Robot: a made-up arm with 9 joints. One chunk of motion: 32 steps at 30 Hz.
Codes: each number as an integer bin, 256 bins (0 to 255) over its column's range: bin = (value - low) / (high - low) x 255, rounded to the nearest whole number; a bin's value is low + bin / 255 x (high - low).
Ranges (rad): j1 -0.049..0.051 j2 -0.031..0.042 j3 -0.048..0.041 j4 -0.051..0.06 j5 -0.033..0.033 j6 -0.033..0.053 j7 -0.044..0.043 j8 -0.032..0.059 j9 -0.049..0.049
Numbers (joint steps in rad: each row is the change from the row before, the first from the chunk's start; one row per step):
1: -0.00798 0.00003 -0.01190 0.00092 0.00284 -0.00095 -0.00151 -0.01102 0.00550
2: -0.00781 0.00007 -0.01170 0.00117 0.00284 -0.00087 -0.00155 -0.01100 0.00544
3: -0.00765 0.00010 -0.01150 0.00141 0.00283 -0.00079 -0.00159 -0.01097 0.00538
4: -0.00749 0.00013 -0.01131 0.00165 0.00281 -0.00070 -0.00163 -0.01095 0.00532
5: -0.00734 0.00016 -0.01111 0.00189 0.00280 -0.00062 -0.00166 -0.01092 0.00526
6: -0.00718 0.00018 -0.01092 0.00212 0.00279 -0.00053 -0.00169 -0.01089 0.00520
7: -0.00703 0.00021 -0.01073 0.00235 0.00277 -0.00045 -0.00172 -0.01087 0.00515
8: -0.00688 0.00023 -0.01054 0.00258 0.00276 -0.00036 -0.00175 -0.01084 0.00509
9: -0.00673 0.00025 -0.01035 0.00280 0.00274 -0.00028 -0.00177 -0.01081 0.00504
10: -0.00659 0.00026 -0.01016 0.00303 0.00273 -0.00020 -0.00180 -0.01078 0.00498
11: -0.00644 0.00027 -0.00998 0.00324 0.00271 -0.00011 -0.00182 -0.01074 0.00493
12: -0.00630 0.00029 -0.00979 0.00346 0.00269 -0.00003 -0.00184 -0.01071 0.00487
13: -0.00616 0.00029 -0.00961 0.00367 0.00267 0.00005 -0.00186 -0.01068 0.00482
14: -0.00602 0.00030 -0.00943 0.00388 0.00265 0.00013 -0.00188 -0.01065 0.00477
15: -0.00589 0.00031 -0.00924 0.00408 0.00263 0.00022 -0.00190 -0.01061 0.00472
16: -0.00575 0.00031 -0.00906 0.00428 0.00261 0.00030 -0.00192 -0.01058 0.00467
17: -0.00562 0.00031 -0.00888 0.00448 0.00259 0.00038 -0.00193 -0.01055 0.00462
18: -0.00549 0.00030 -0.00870 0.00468 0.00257 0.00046 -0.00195 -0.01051 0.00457
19: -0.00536 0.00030 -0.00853 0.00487 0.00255 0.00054 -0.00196 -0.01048 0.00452
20: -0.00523 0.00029 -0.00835 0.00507 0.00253 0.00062 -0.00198 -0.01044 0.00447
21: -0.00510 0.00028 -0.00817 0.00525 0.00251 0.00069 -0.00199 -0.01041 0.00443
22: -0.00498 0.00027 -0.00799 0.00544 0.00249 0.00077 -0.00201 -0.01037 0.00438
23: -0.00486 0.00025 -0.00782 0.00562 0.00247 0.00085 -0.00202 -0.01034 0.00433
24: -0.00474 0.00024 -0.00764 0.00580 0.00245 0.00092 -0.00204 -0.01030 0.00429
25: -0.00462 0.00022 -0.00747 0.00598 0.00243 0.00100 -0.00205 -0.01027 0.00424
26: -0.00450 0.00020 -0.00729 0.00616 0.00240 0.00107 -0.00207 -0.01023 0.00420
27: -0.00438 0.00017 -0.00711 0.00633 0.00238 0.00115 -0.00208 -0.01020 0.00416
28: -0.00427 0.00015 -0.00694 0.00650 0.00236 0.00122 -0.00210 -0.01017 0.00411
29: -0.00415 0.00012 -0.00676 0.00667 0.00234 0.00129 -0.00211 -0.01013 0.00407
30: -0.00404 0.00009 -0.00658 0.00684 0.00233 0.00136 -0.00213 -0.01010 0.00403
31: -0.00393 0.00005 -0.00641 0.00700 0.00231 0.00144 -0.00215 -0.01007 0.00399
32: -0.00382 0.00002 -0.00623 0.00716 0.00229 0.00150 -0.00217 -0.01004 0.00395
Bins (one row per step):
1: 105 108 103 119 138 95 125 59 142
2: 105 109 104 120 138 95 124 59 142
3: 105 109 105 120 138 96 124 59 141
4: 106 109 105 121 138 96 124 59 141
5: 106 109 106 122 138 96 124 59 141
6: 107 109 106 122 138 96 124 59 141
7: 107 109 107 123 138 97 124 59 141
8: 107 109 107 123 138 97 124 59 141
9: 108 109 108 124 138 97 124 59 141
10: 108 109 108 124 138 97 124 59 140
11: 109 109 109 125 138 98 124 60 140
12: 109 109 109 125 138 98 124 60 140
13: 109 109 110 126 138 98 124 60 140
14: 110 109 111 126 138 98 123 60 140
15: 110 109 111 127 138 99 123 60 140
16: 110 109 112 127 138 99 123 60 140
17: 111 109 112 127 138 99 123 60 140
18: 111 109 113 128 137 99 123 60 139
19: 111 109 113 128 137 99 123 60 139
20: 112 109 114 129 137 100 123 60 139
21: 112 109 114 129 137 100 123 60 139
22: 112 109 115 130 137 100 123 61 139
23: 113 109 115 130 137 100 123 61 139
24: 113 109 116 130 137 101 123 61 139
25: 113 109 116 131 137 101 123 61 139
26: 113 109 117 131 137 101 123 61 138
27: 114 109 117 132 137 101 123 61 138
28: 114 109 118 132 137 101 123 61 138
29: 114 109 118 132 137 102 123 61 138
30: 115 109 119 133 137 102 123 61 138
31: 115 108 119 133 136 102 123 61 138
32: 115 108 120 134 136 102 123 62 138

